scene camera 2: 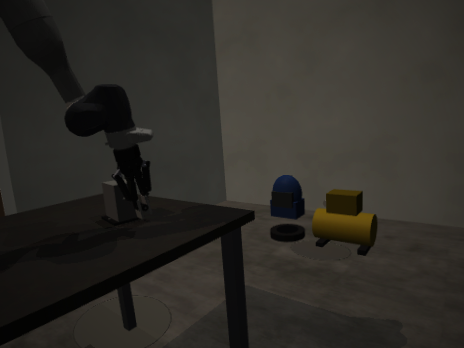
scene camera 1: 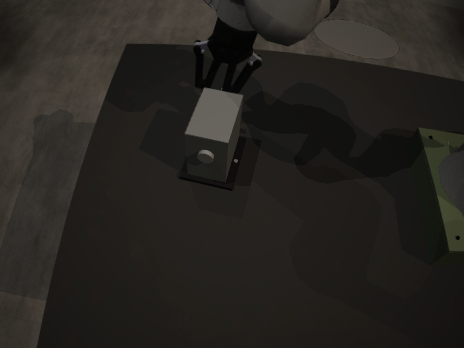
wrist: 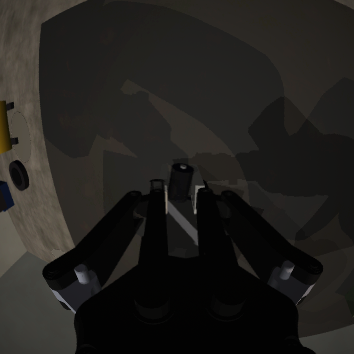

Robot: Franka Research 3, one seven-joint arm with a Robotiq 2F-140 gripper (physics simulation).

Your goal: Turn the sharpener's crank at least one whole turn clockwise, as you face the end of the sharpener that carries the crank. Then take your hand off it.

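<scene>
The sharpener is a pale grey box (scene camera 1: 215, 114) (scene camera 2: 114, 201) standing upright on a dark base plate (scene camera 1: 206, 184) on the table. A small pale disc (scene camera 1: 205, 156) is on its face towards scene camera 1. The crank is on the opposite end, hidden in that view. In the wrist view the crank's pale arm (wrist: 183, 223) runs slantwise below its black knob (wrist: 181, 180). My gripper (scene camera 2: 142, 204) (wrist: 178, 174) is shut on the black crank knob, low beside the sharpener's crank end. In scene camera 1 its fingertips are hidden behind the box.
A green block (scene camera 1: 454, 222) with a grey round part stands at the table's right in scene camera 1. Beyond the table are a yellow tank (scene camera 2: 345, 227) (wrist: 4, 127), a blue rounded object (scene camera 2: 287, 190) (wrist: 5, 196) and a black ring (scene camera 2: 287, 238).
</scene>
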